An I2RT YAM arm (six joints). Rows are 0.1 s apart.
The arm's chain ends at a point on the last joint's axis. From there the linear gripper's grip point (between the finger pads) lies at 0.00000 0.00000 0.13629 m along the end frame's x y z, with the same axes.
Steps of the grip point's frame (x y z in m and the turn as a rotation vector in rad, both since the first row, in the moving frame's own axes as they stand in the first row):
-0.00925 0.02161 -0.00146 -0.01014 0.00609 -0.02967
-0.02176 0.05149 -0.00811 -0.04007 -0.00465 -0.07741
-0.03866 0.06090 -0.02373 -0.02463 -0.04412 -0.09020
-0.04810 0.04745 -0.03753 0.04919 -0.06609 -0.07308
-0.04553 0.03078 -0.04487 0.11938 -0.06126 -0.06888
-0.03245 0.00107 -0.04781 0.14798 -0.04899 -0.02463
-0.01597 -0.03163 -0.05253 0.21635 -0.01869 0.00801
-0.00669 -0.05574 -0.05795 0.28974 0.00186 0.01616
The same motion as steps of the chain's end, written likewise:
-0.01010 0.02024 -0.00145 -0.01014 0.00609 -0.02967
-0.02134 0.04601 -0.00800 -0.04007 -0.00465 -0.07741
-0.03281 0.05728 -0.02356 -0.02463 -0.04412 -0.09020
-0.03887 0.05381 -0.03707 0.04919 -0.06609 -0.07308
-0.03665 0.04670 -0.04365 0.11938 -0.06126 -0.06888
-0.02555 0.02107 -0.04616 0.14798 -0.04899 -0.02463
-0.01356 -0.00237 -0.04933 0.21635 -0.01869 0.00801
-0.00726 -0.01681 -0.05227 0.28974 0.00186 0.01616

